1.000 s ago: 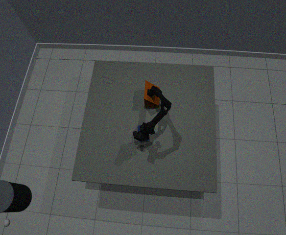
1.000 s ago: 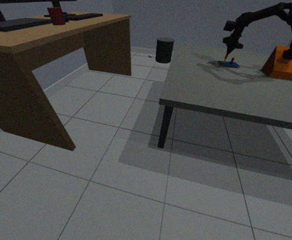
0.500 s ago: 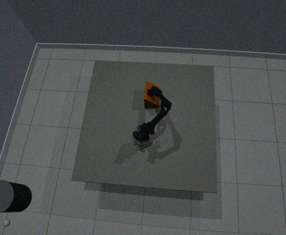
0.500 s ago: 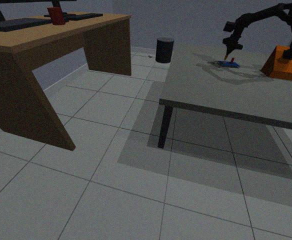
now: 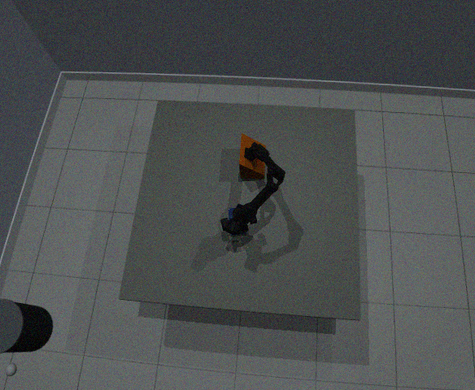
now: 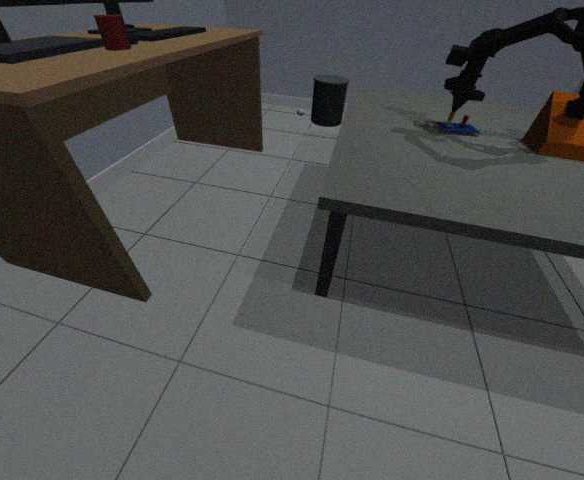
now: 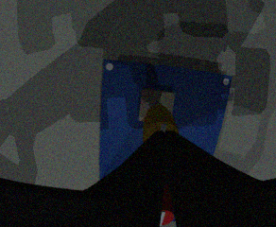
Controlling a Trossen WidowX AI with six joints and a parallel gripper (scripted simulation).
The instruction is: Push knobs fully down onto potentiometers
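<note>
My gripper tip is now 7 cm past the red knob, 2 cm to the left of it and 2 cm above it. Also, from my gripper tip: yellow knob (1 cm below).
</note>
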